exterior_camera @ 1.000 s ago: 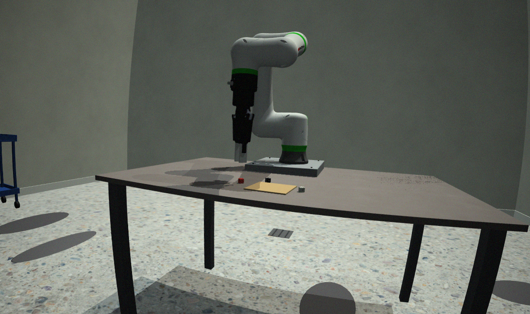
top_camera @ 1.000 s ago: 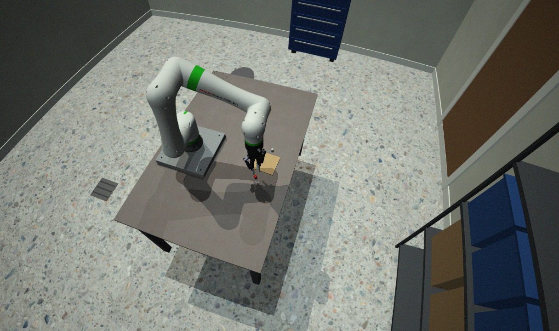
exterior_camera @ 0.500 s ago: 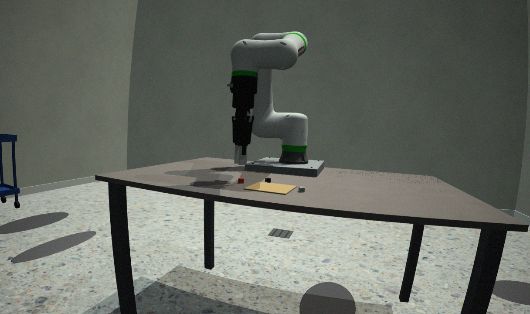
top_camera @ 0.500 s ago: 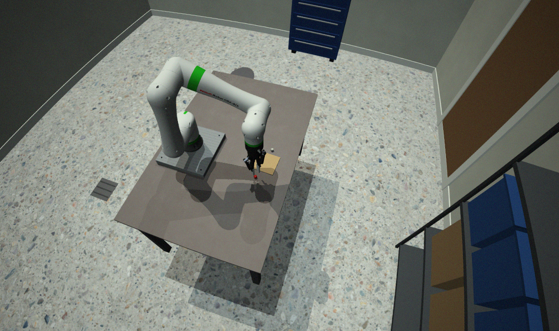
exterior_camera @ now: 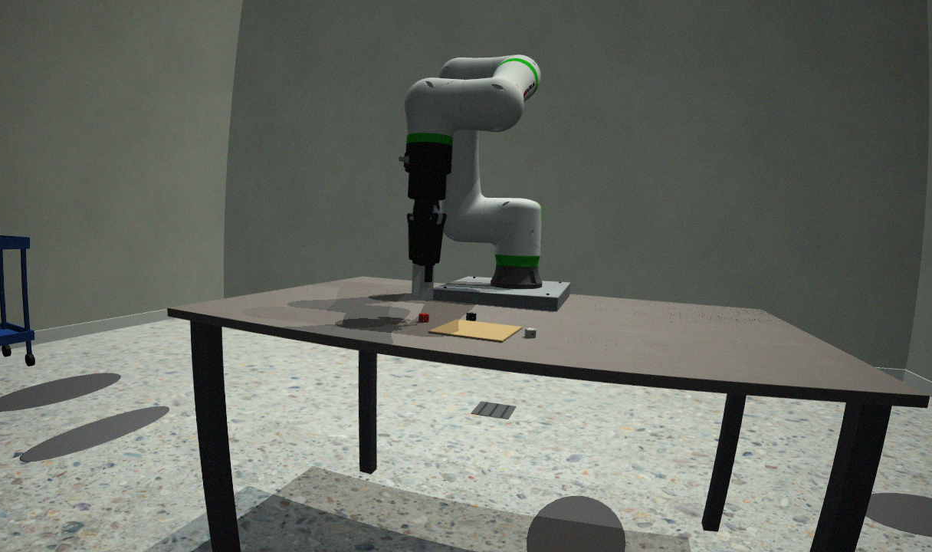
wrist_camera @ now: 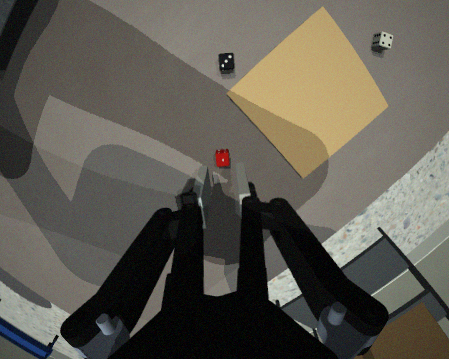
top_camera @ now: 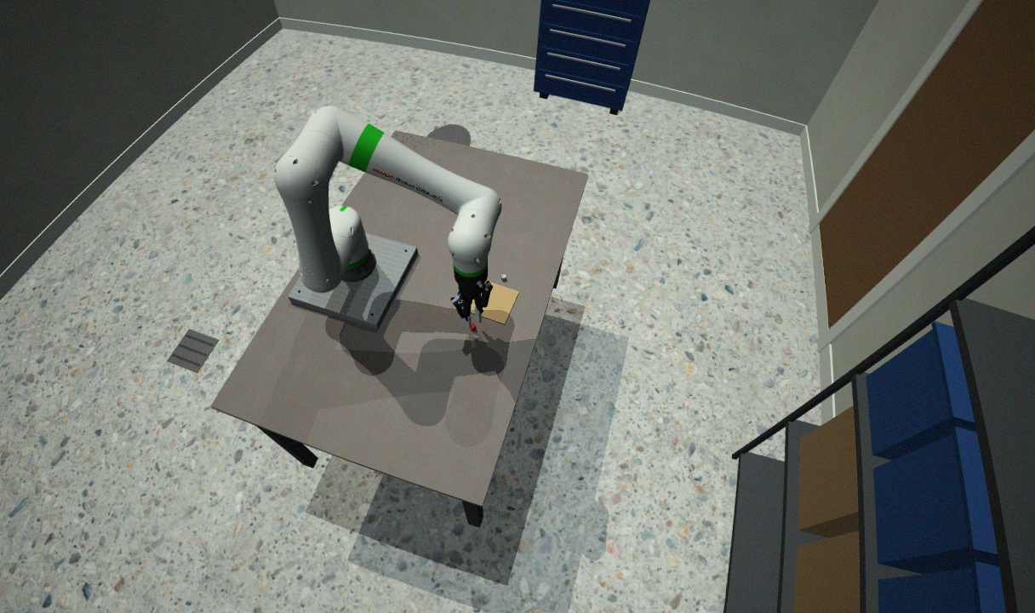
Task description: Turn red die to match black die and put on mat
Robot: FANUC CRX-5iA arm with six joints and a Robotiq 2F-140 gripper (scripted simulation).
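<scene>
The red die is 7 cm below my hand. From my hand the other things lie so: tan mat 12 cm to the left, 8 cm below, 4 cm ahead; white die 22 cm to the left, 7 cm below, 6 cm ahead; black die 9 cm to the left, 7 cm below, 6 cm behind.
</scene>
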